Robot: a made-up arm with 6 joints.
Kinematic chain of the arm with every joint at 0, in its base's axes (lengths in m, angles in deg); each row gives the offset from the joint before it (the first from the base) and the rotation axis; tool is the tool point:
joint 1: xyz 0 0 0.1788 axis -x
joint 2: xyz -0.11 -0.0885 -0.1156 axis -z
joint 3: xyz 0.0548 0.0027 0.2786 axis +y
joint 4: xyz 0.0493 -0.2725 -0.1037 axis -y
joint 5: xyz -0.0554 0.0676 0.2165 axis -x
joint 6: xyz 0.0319 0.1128 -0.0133 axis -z
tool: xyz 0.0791 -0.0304 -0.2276
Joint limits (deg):
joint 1: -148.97..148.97
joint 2: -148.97..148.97
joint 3: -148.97..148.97
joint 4: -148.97..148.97
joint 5: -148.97..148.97
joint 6: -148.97..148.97
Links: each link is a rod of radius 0.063 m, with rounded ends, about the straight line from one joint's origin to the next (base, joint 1, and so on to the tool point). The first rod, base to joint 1, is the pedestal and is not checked.
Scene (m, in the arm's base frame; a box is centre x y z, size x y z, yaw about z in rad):
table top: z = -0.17
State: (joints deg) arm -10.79 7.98 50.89 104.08 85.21 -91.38
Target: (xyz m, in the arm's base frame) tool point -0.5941 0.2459 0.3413
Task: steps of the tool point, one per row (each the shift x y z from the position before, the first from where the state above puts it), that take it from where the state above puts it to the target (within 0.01 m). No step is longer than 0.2 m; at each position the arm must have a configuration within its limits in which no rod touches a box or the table.
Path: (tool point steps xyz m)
1: -0.1464 0.0075 0.0657
2: -0.1411 0.0695 0.0678
3: -0.1144 0.1278 0.0557
4: -0.0692 0.1719 0.0317
5: -0.0110 0.1939 0.0011
6: 0.0524 0.1898 -0.0286

